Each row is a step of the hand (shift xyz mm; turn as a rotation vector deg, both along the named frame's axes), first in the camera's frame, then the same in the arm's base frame.
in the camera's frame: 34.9 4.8 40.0 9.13 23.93 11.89
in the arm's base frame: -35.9 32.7 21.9 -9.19 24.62 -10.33
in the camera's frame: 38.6 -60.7 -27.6 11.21 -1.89 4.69
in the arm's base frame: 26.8 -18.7 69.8 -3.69 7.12 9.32
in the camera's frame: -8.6 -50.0 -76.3 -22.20 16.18 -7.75
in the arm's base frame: 71.3 -50.2 28.0 6.68 -5.19 -27.26
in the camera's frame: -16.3 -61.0 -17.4 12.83 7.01 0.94
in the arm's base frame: 11.3 -56.3 31.5 0.83 14.05 4.08
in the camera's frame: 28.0 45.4 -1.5 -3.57 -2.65 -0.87
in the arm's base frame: 7.5 51.3 -12.5 0.32 -4.47 -0.65
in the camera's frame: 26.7 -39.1 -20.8 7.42 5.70 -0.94
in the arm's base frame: 20.5 -11.1 46.2 2.07 9.10 1.17
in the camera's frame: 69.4 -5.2 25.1 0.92 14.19 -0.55
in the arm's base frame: -18.5 48.2 53.0 1.65 10.53 -9.43
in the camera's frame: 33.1 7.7 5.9 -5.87 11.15 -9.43
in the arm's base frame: -2.1 29.4 18.0 9.59 2.56 -12.22
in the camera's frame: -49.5 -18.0 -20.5 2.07 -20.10 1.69
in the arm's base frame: 14.2 -49.9 -22.5 -2.92 -12.43 15.75
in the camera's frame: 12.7 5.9 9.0 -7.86 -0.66 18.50
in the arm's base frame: -7.3 14.1 4.9 -19.18 -3.77 -4.73
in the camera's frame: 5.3 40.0 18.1 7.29 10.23 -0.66
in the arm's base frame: -14.6 33.9 -24.3 2.10 12.22 -2.14
